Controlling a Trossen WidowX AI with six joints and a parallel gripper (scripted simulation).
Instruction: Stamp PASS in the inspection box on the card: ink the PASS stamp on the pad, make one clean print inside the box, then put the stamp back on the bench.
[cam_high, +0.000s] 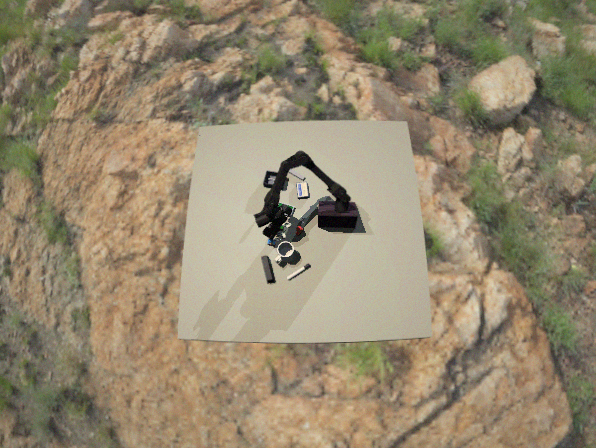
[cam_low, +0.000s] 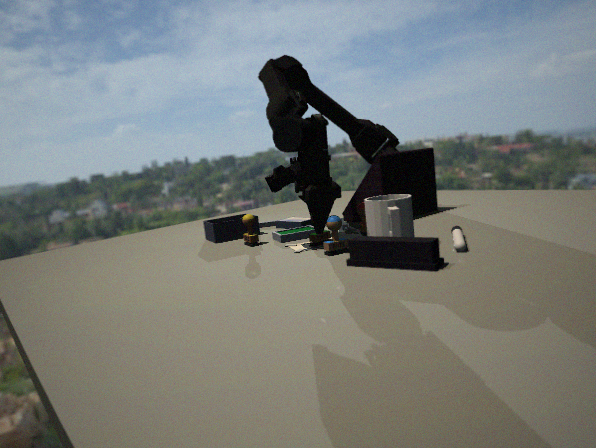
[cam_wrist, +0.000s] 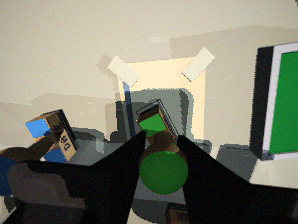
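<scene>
My gripper tip is right at the green-knobbed stamp. Also, from my gripper tip: cream card: 3 cm below, 1 cm to the right; then blue-knobbed stamp: 8 cm to the left, 4 cm ahead; then red-knobbed stamp: 11 cm behind, 3 cm to the left.
</scene>
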